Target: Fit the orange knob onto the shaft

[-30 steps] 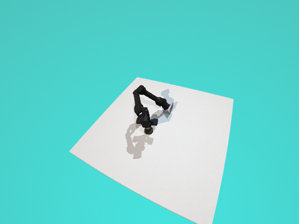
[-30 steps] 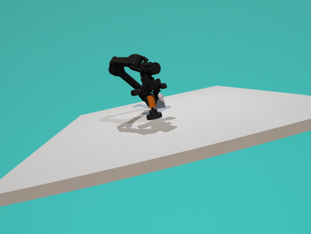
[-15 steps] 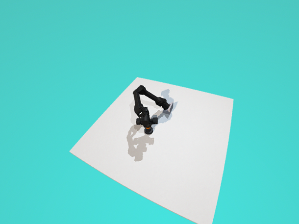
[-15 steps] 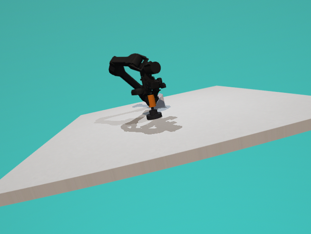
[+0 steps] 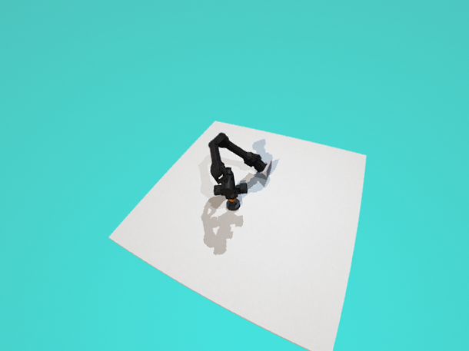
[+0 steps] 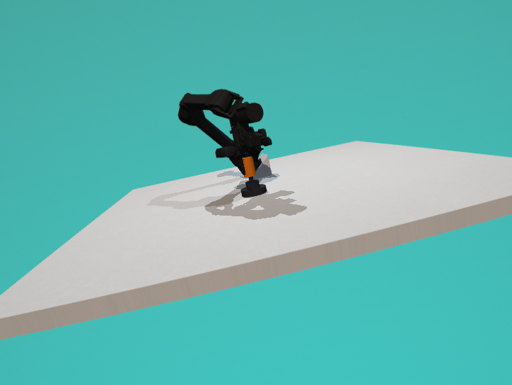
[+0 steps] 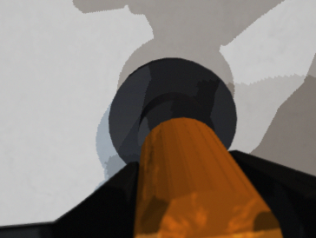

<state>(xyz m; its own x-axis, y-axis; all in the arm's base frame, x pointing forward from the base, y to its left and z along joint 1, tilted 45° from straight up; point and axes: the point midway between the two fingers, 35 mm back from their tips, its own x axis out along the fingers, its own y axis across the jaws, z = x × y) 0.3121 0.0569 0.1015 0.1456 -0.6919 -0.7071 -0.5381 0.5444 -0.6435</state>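
Right now my gripper tip is 4 cm above the pedestal. From my gripper tip the other things lie so: orange knob: 2 cm above.
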